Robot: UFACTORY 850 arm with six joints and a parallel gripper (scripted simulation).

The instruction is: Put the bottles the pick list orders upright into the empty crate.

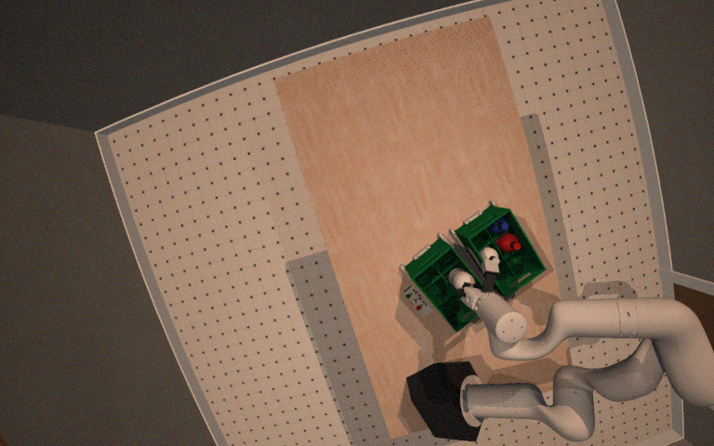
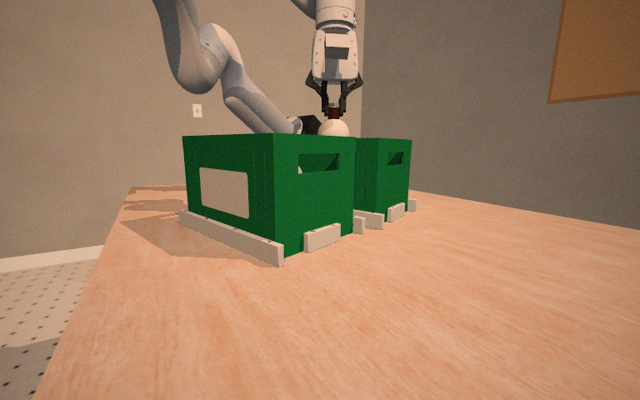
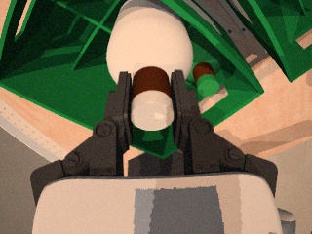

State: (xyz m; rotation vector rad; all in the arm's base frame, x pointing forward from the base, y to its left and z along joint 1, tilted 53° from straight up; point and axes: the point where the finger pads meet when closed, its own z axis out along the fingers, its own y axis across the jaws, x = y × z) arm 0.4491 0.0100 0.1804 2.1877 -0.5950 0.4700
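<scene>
My gripper is now 16 cm above the green bottle, 8 cm past it and 2 cm to the left of it. From my hand the other things lie so: red bottle: 23 cm to the right, 16 cm below, 4 cm ahead; then pick list: 24 cm below, 17 cm to the left, 6 cm behind; then blue bottle: 22 cm to the right, 16 cm below, 12 cm ahead.
</scene>
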